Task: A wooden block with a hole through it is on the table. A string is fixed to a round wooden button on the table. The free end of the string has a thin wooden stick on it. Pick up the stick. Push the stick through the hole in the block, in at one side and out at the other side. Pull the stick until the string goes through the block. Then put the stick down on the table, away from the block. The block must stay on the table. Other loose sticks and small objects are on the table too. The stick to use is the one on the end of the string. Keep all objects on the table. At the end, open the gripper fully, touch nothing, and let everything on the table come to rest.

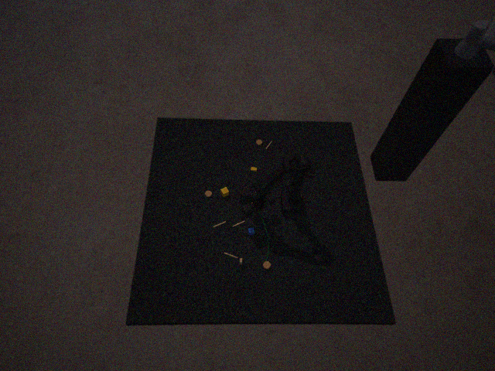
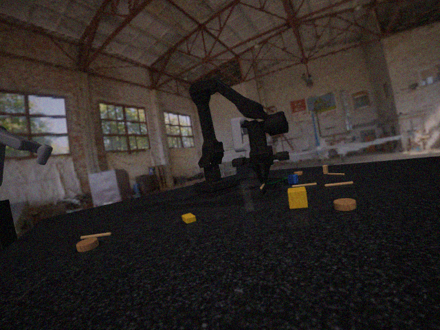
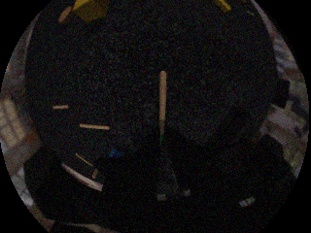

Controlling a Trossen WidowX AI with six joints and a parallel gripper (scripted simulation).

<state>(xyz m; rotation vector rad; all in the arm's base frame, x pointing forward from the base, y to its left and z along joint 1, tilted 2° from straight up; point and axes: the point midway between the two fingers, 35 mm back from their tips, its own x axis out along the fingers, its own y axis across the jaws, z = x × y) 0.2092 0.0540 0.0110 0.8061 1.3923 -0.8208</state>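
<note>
The blue block lies 40 mm ahead of my gripper tip, 120 mm to the left of it and 10 mm below it. Also, from my gripper tip: round wooden button (40 mm behind, 310 mm to the left, 10 mm below); yellow cube (190 mm ahead, 130 mm to the right); wooden block (100 mm ahead, 300 mm to the left).
</note>
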